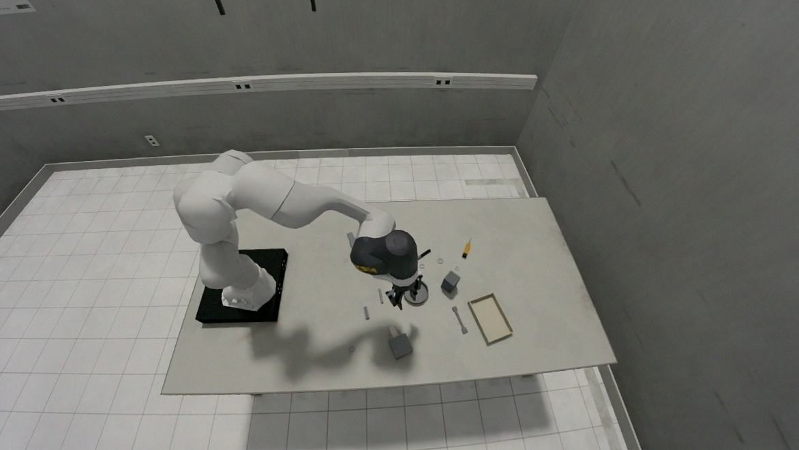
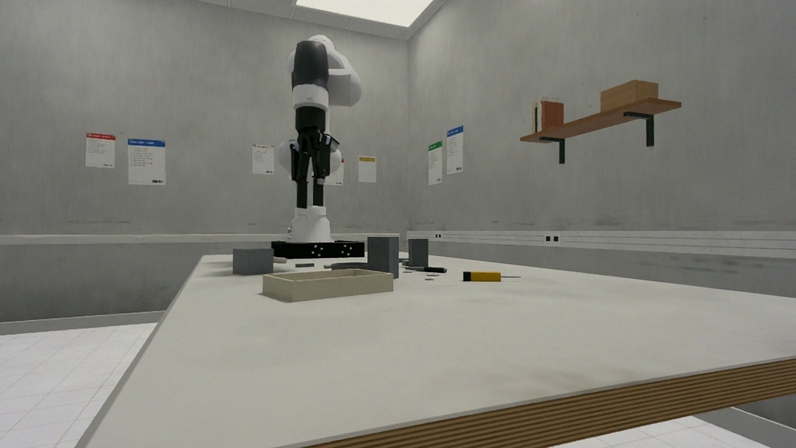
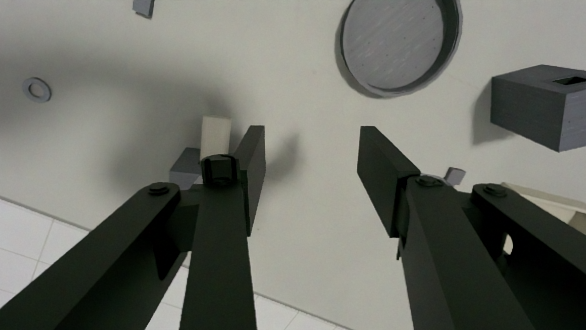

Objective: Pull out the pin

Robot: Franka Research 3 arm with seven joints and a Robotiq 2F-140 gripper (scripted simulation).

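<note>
The short rod is 9 cm behind my hand, 9 cm to the left of it and 19 cm below it. From my hand the other things lie so: wrench: 23 cm ahead, 4 cm to the right, 19 cm below; then flat grey bar: 16 cm behind, 2 cm to the left, 19 cm below; then round dish: 6 cm ahead, 9 cm to the left, 18 cm below.
</note>
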